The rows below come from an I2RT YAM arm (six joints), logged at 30 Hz.
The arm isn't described. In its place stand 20 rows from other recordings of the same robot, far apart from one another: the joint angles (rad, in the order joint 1, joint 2, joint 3, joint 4, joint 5, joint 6), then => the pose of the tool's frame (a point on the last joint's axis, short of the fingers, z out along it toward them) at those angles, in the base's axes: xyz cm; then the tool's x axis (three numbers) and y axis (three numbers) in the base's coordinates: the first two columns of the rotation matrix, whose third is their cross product.
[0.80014, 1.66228, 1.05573, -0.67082, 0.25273, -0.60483] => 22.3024 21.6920 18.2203 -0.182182 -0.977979 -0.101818 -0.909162 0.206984 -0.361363
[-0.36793, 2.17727, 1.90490, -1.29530, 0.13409, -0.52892] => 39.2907 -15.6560 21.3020 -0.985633 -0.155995 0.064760 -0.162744 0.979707 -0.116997
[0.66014, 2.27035, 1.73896, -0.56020, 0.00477, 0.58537] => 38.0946 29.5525 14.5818 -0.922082 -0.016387 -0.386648 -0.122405 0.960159 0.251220
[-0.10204, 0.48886, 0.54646, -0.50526, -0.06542, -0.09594] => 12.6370 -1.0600 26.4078 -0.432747 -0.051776 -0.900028 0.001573 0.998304 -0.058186
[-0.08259, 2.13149, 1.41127, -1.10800, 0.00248, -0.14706] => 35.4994 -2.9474 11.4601 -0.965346 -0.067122 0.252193 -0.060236 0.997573 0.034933
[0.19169, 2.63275, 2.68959, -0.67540, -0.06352, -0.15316] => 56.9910 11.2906 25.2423 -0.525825 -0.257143 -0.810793 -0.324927 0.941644 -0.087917
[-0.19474, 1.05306, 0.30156, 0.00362, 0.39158, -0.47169] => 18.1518 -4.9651 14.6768 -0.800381 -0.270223 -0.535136 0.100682 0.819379 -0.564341
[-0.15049, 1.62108, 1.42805, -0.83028, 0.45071, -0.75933] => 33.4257 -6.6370 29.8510 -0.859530 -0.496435 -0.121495 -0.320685 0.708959 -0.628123
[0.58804, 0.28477, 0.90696, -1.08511, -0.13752, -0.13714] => 2.1017 1.9878 33.0421 -0.278991 -0.348768 -0.894721 -0.696228 0.715166 -0.061679
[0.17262, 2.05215, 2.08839, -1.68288, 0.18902, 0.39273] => 37.2187 5.8103 30.7687 -0.977454 0.211142 -0.001701 0.207122 0.957215 -0.202091
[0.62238, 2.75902, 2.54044, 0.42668, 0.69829, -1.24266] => 51.3982 34.0617 23.8422 -0.007024 -0.897448 -0.441065 0.179715 0.432761 -0.883414
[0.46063, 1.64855, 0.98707, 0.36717, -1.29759, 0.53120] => 29.8908 18.6597 24.9297 -0.702948 -0.196241 -0.683632 -0.683494 -0.079465 0.725617
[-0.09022, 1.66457, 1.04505, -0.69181, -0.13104, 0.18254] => 30.6239 -2.3033 17.7297 -0.936449 0.265423 -0.229377 0.229746 0.958152 0.170767
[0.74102, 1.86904, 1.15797, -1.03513, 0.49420, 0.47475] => 23.5668 19.2740 14.7685 -0.945685 -0.319817 -0.058289 -0.250787 0.831815 -0.495166
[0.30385, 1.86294, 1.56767, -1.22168, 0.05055, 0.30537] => 33.8119 10.4136 24.3029 -0.997785 0.001812 -0.066500 0.003944 0.999482 -0.031940
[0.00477, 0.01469, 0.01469, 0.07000, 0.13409, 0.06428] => 11.0060 -0.4234 18.5023 0.078060 0.064032 -0.994890 0.123874 0.989579 0.073410
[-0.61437, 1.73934, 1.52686, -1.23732, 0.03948, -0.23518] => 26.8562 -19.1175 27.1973 -0.923957 0.366858 -0.108249 0.374909 0.924693 -0.066228
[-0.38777, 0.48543, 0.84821, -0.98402, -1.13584, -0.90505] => 7.3891 0.4694 32.7918 0.078794 -0.390150 -0.917374 -0.747018 0.586250 -0.313489
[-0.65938, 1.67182, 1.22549, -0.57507, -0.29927, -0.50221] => 28.3002 -20.6079 23.2400 -0.814047 0.049013 -0.578728 0.081992 0.996152 -0.030966
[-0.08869, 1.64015, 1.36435, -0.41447, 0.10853, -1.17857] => 37.2907 -3.7031 29.8228 -0.400678 -0.886619 -0.231008 -0.520621 0.427792 -0.738883
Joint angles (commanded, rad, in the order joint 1, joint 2, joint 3, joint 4, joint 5, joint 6), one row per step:
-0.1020, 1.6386, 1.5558, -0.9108, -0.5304, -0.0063
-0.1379, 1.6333, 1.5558, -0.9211, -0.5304, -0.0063
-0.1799, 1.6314, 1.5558, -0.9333, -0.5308, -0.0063
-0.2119, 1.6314, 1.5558, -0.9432, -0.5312, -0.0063
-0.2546, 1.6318, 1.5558, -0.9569, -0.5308, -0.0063
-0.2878, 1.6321, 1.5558, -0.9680, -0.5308, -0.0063
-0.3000, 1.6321, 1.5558, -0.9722, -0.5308, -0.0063
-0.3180, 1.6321, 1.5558, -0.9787, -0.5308, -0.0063
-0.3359, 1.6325, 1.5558, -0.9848, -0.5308, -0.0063
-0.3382, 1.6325, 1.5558, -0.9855, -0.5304, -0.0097
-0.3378, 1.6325, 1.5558, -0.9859, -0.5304, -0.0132
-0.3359, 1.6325, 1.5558, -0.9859, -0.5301, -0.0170
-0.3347, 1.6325, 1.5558, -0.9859, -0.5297, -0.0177
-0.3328, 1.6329, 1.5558, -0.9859, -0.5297, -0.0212
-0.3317, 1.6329, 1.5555, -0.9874, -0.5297, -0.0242
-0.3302, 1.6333, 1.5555, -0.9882, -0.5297, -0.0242
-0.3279, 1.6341, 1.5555, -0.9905, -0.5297, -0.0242
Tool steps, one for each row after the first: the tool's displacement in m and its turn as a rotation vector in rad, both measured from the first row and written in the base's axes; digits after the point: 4 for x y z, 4 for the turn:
-0.0029, -0.0121, 0.0011, 0.0006, 0.0050, -0.0359
-0.0059, -0.0261, 0.0011, 0.0025, 0.0151, -0.0777
-0.0083, -0.0367, 0.0005, 0.0046, 0.0248, -0.1095
-0.0120, -0.0507, -0.0004, 0.0073, 0.0387, -0.1524
-0.0153, -0.0614, -0.0010, 0.0102, 0.0497, -0.1856
-0.0167, -0.0653, -0.0013, 0.0113, 0.0538, -0.1977
-0.0188, -0.0710, -0.0016, 0.0132, 0.0601, -0.2157
-0.0208, -0.0767, -0.0020, 0.0151, 0.0664, -0.2336
-0.0211, -0.0774, -0.0021, 0.0132, 0.0657, -0.2336
-0.0211, -0.0773, -0.0021, 0.0113, 0.0647, -0.2306
-0.0209, -0.0767, -0.0021, 0.0089, 0.0633, -0.2261
-0.0208, -0.0763, -0.0021, 0.0082, 0.0631, -0.2246
-0.0206, -0.0757, -0.0022, 0.0063, 0.0621, -0.2201
-0.0206, -0.0753, -0.0024, 0.0050, 0.0627, -0.2167
-0.0205, -0.0748, -0.0026, 0.0052, 0.0638, -0.2152
-0.0203, -0.0741, -0.0029, 0.0058, 0.0669, -0.2129

